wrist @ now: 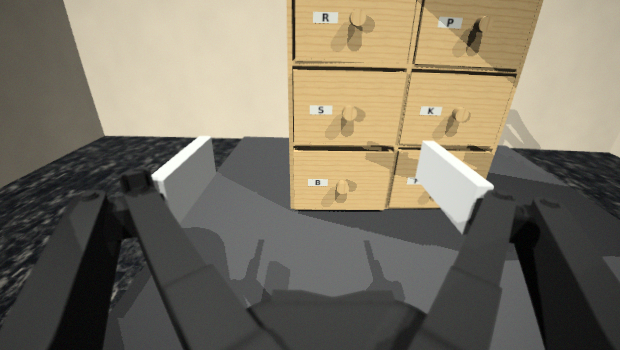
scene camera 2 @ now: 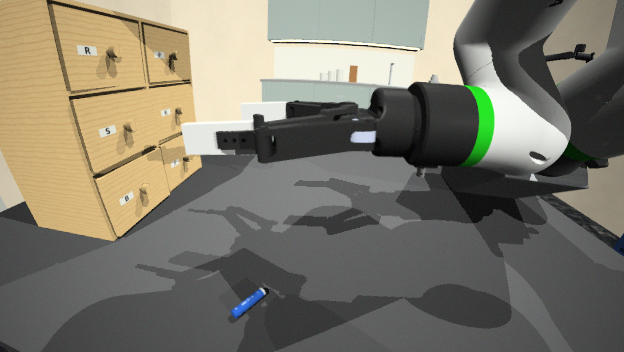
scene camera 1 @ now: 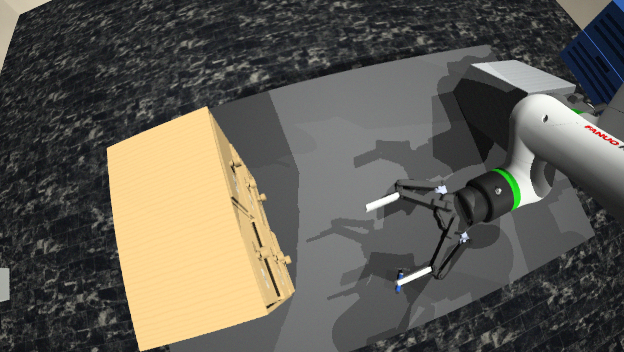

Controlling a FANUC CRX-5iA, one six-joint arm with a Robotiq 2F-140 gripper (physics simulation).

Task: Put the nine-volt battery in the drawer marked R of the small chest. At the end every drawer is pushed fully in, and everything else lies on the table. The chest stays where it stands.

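Places are measured from the arm's base along level axes (x left, y down, z back), in centimetres.
Pixels of known places: gripper, fingertip midpoint: (wrist: 317, 157) (scene camera 2: 220, 122) (scene camera 1: 381, 245).
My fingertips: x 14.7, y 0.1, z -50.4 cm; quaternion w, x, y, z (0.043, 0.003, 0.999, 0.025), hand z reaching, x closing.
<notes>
For each thing: its top centre in the pictures, then the offset to it from my fingertips. "spot": a spot on its surface instead. Level surfaces: height alone.
- small wooden chest, top centre: (scene camera 1: 170, 220) (scene camera 2: 97, 23) dz -30.4, dx -9.9, dy -15.6 cm
- round knob, surface spot: (wrist: 358, 17) (scene camera 2: 118, 50) spot: dz -18.6, dx -3.5, dy -9.5 cm
- blue cylinder, top centre: (scene camera 2: 248, 299) (scene camera 1: 399, 282) dz +5.8, dx +9.2, dy +17.2 cm
- grey table, surface height: dy +18.2 cm
The small wooden chest (scene camera 1: 175, 225) (scene camera 2: 30, 100) stands at the left in both scene views. Its drawer R (scene camera 2: 87, 75) (wrist: 320, 42) is top left, with a round knob (scene camera 2: 112, 53) (wrist: 358, 17); it looks shut. The other drawers, S, B, P, K and the lower right one, also look shut or nearly flush. My gripper (scene camera 1: 382, 245) (scene camera 2: 213, 125) (wrist: 317, 157) is wide open and empty, held level above the table, pointing at the chest front and some way from it. The nine-volt battery does not show in any view; whether it lies inside a drawer is hidden.
A blue cylinder (scene camera 1: 398, 288) (scene camera 2: 248, 302) with a white and black end lies on the grey table (scene camera 1: 320, 320) (scene camera 2: 175, 320), below one finger in the first scene view. A grey block (scene camera 1: 530, 75) stands by the arm's base. A blue cabinet (scene camera 1: 595, 55) is behind it.
</notes>
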